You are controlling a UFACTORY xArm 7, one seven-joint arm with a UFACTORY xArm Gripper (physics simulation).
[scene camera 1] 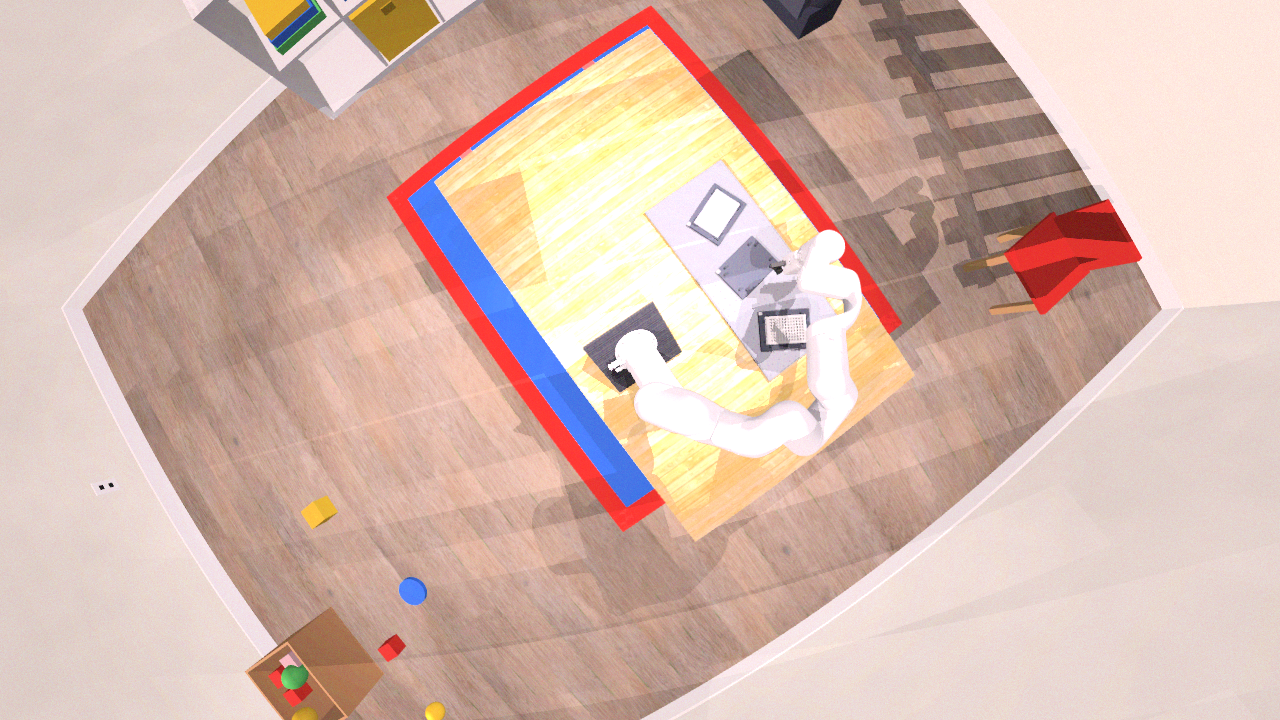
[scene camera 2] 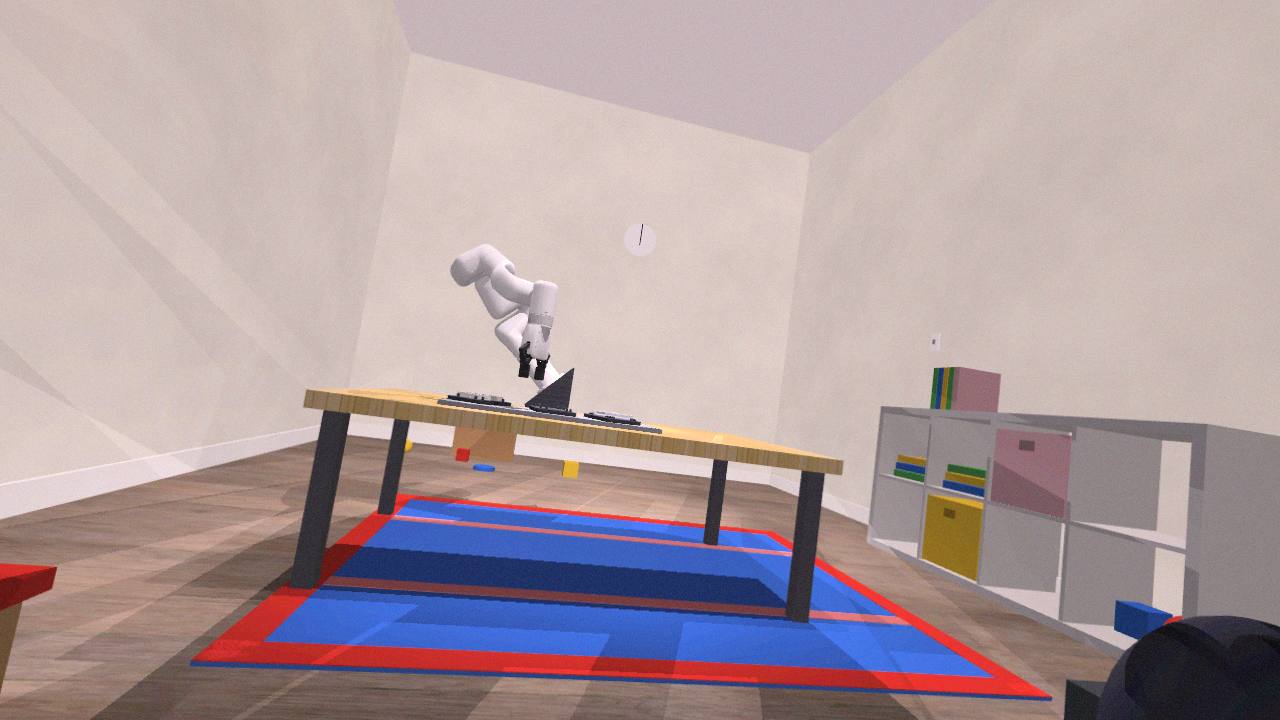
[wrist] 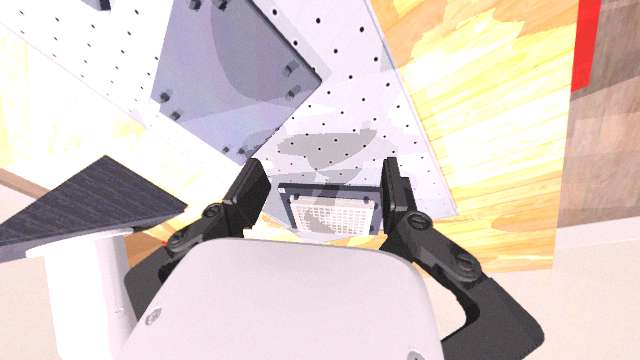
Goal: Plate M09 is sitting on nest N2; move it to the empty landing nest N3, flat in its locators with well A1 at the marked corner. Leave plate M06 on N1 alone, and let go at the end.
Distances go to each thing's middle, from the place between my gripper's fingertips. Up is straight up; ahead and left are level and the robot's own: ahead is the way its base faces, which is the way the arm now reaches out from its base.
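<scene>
Dark-framed plate (scene camera 1: 786,329): my hand is 15 cm to the left of it, 8 cm above it and 8 cm beyond it.
</scene>
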